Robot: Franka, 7 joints.
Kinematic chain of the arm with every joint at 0, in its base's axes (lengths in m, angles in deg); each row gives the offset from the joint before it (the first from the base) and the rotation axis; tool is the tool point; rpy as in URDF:
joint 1: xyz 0 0 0.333 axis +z
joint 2: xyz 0 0 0 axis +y
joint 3: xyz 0 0 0.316 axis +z
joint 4: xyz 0.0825 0 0 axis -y
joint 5: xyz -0.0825 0 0.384 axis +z
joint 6: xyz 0 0 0 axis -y
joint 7: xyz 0.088 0 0 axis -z
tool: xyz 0 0 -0.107 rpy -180 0 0
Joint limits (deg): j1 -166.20..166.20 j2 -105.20..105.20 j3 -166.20..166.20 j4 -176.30..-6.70 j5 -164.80..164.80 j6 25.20..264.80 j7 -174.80..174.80
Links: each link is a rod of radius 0.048 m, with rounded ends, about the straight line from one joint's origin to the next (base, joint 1, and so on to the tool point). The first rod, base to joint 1, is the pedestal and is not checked.
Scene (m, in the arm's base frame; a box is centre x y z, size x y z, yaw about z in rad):
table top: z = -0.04
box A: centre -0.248 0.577 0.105 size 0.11 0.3 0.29 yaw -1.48
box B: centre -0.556 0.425 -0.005 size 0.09 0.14 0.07 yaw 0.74
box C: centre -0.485 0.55 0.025 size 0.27 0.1 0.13 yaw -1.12
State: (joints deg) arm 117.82 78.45 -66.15 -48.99 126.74 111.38 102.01
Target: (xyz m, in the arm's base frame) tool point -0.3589 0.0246 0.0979
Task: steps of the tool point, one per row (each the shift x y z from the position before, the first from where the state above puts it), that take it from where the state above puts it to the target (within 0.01 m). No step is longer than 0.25 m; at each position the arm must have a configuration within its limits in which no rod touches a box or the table.
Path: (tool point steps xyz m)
1: -0.0520 -0.0274 0.1475
2: -0.0308 -0.0536 0.1236
3: -0.0082 -0.0657 0.0932
4: 0.0097 -0.0658 0.0606
5: 0.0190 -0.0579 0.0291
6: 0.0200 -0.0472 0.0028
7: -0.1718 -0.0376 -0.1168
8: -0.1169 -0.0777 -0.1502
9: -0.0496 -0.1104 -0.1558
10: 0.0173 -0.1301 -0.1322
11: 0.0715 -0.1327 -0.0849

